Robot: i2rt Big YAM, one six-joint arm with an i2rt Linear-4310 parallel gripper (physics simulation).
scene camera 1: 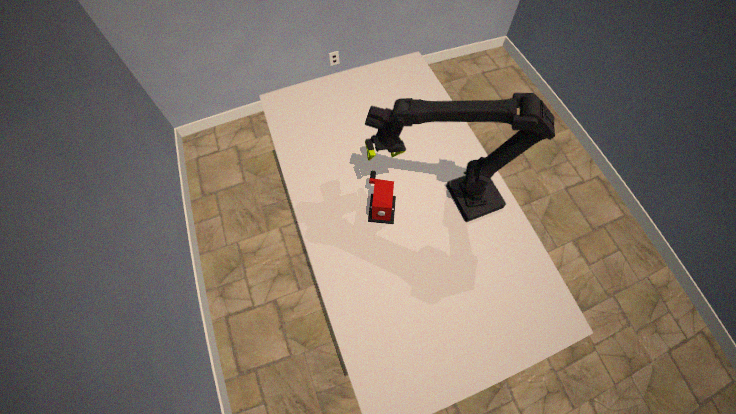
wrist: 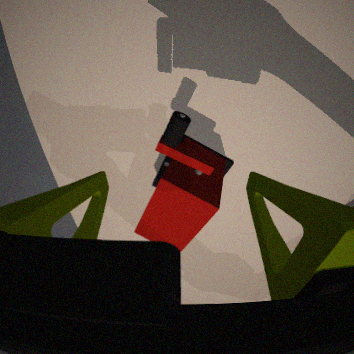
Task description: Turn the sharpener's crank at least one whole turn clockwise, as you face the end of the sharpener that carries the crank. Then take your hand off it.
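Places are measured from the arm's base along level axes (x ahead, y left, z up), in metres.
Pixels of known places: gripper, fingertip midpoint: (scene camera 1: 380,157) (wrist: 177,179); arm's base, link origin: (scene camera 1: 472,193).
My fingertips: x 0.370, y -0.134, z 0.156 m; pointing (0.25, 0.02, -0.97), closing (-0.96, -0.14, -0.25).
For each thing: its middle in the pictures, then the offset to it from my fingertips. "*": a spot on its surface instead. Level surfaces: height alone.
- red sharpener, surface spot: (wrist: 177,212) (scene camera 1: 383,188) * 0.002 m ahead, 0.098 m left, 0.066 m down
- black handle, surface spot: (wrist: 176,128) (scene camera 1: 373,173) * 0.025 m ahead, 0.006 m left, 0.096 m down
- pale table, surface height: 0.194 m down
The red sharpener (scene camera 1: 382,193) (wrist: 177,212) stands on the table, its crank end toward the wall with the outlet. Its crank is a red arm (wrist: 192,162) with a black handle (scene camera 1: 372,175) (wrist: 176,128). The arm reaches out to the left in the scene view, and the handle sticks out from its outer end. My gripper (scene camera 1: 383,154) (wrist: 177,179) is open, with nothing between its yellow-green fingers. It is above and on the wall side of the crank, apart from the handle. In the wrist view the sharpener shows between the spread fingers.
The pale table (scene camera 1: 463,350) carries the sharpener and the arm's black base (scene camera 1: 476,200), which stands to the right of the sharpener near the table's edge. The arm reaches over the table from the right. A wall with an outlet (scene camera 1: 334,57) rises behind the table's far end.
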